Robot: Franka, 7 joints.
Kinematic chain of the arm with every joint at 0, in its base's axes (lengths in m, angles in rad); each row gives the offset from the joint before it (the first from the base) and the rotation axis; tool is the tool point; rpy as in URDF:
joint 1: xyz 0 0 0.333 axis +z
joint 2: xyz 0 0 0 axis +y
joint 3: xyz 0 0 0.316 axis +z
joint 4: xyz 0.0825 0 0 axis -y
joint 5: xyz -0.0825 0 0.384 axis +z
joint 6: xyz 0 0 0 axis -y
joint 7: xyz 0.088 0 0 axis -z
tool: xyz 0 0 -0.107 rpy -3.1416 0 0
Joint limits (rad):
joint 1: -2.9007..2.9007
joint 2: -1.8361..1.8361
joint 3: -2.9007..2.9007
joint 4: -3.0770..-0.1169
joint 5: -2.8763..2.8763
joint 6: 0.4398..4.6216
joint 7: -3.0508..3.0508
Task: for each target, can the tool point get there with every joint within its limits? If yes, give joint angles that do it. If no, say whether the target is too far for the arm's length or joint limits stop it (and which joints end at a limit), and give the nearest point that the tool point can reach.
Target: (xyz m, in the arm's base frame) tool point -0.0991 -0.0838 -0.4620
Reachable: no: joint limits stop it (at a limit: joint 2) | nearest point -0.1206 -0.1020 -0.3458 | short by 0.120 m
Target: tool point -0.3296 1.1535 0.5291
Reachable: no: too far | nearest point -0.2326 0.8141 0.4714 | short by 0.358 m
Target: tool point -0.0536 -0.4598 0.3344
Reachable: yes | joints -0.0073 0.3525 -1.7951 -2.3608 -2.2863 3.0172 -2.3956
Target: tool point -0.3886 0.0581 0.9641
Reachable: yes | joints -1.4504 -0.9427 -0.6606 -1.4270 -0.9445 2.2427 -2.5632
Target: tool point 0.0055 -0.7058 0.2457
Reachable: yes | joints -1.9243 0.7147 0.4414 -1.6393 -1.9123 2.3622 2.2773
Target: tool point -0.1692 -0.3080 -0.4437
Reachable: no: joint limits stop it (at a limit: joint 2) | nearest point -0.1646 -0.2996 -0.3575 | short by 0.087 m
